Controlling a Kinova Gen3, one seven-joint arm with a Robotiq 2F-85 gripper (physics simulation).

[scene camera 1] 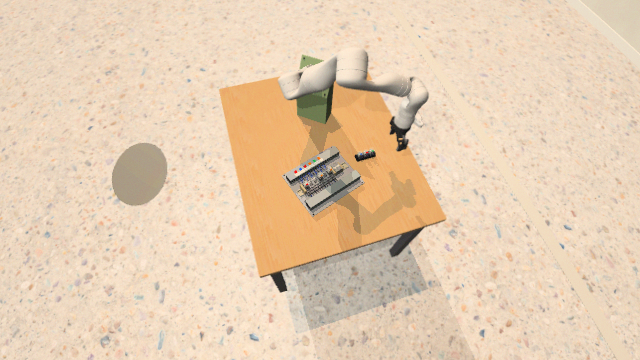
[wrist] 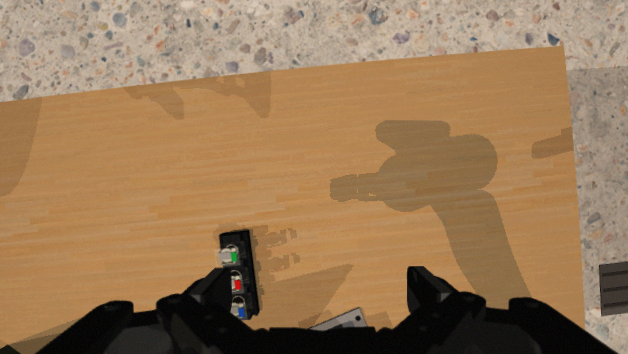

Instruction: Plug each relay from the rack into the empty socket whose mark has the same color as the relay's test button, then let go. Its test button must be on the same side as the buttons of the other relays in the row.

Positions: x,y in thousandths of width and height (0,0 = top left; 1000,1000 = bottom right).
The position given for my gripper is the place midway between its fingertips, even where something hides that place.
Observation:
I see my gripper (wrist: 509,812), a grey panel (scene camera 1: 462,518) and a black rack (wrist: 365,671).

